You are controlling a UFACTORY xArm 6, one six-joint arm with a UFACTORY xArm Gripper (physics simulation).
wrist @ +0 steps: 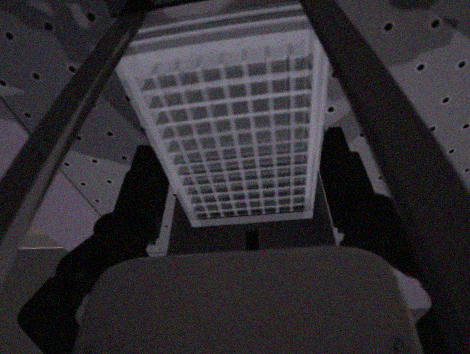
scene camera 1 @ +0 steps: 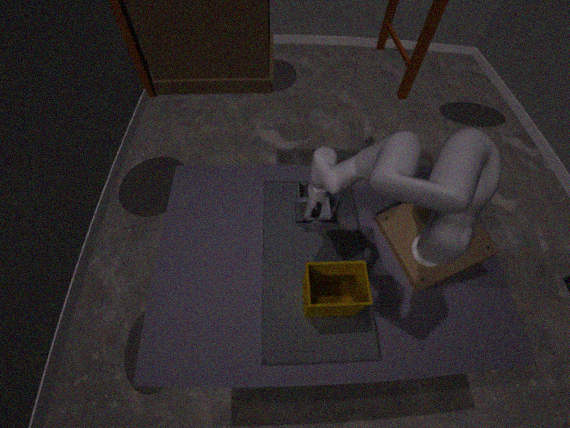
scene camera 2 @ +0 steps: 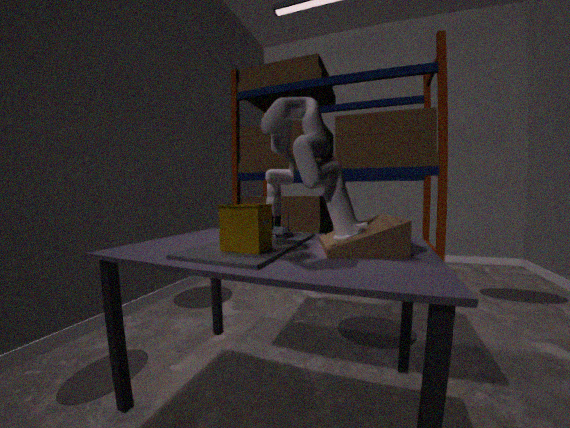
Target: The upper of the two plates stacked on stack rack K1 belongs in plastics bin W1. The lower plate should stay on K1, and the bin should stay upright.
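Frame: origin at the arm's base, x right, y down, z ahead, level; centimetres.
Seen in the pictures: gripper, between the fingertips: (wrist: 239,156) (scene camera 1: 313,206) (scene camera 2: 274,227); arm's base, origin of its link: (scene camera 2: 349,235).
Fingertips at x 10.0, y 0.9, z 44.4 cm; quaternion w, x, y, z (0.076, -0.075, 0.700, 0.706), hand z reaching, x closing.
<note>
Offsets run from my fingertips to a thing's top centre. Level surfaces: height alone.
The upper plate {dx +0.0, dy -0.3, dz +0.0 cm} (wrist: 235,120), white with a grid of square wells, lies flat on stack rack K1 {dx +0.3, dy -10.6, dz -1.0 cm} (wrist: 395,120) (scene camera 1: 302,221), whose dark posts cross the wrist view. The lower plate is mostly hidden beneath it; I cannot clearly separate their edges. My gripper (wrist: 239,156) (scene camera 1: 316,207) (scene camera 2: 277,222) is open and empty, pointing down at the rack, with one dark finger on each side of the plate. Contact is not clear. Plastics bin W1 {dx -32.9, dy -13.6, dz -10.3 cm} (scene camera 1: 336,310) (scene camera 2: 240,227), yellow and open-topped, stands upright, in front of the rack in scene camera 1.
Rack and bin stand on a grey perforated board {dy +4.4 cm} (scene camera 1: 290,340) (wrist: 420,95) on the purple-grey table {dy +5.7 cm} (scene camera 1: 200,280) (scene camera 2: 360,275). The arm's wooden wedge base (scene camera 1: 400,235) (scene camera 2: 380,245) is to the right. Tall rack posts stand close beside the fingers. The views are dark and grainy.
</note>
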